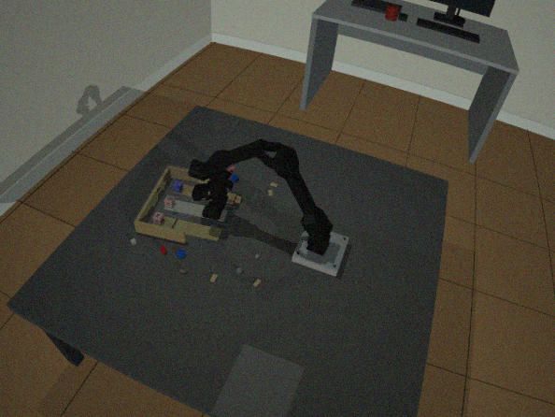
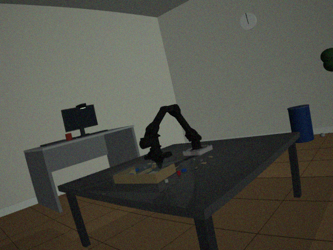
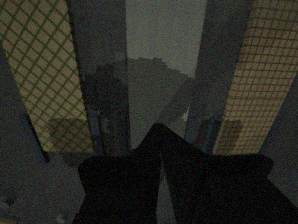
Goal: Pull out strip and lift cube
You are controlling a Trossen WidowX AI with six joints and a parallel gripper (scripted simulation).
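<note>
My gripper tip is now 9 cm short of the strip and 2 cm to the right of it. Round my gripper tip: red piece (8 cm ahead, 24 cm to the left).
</note>
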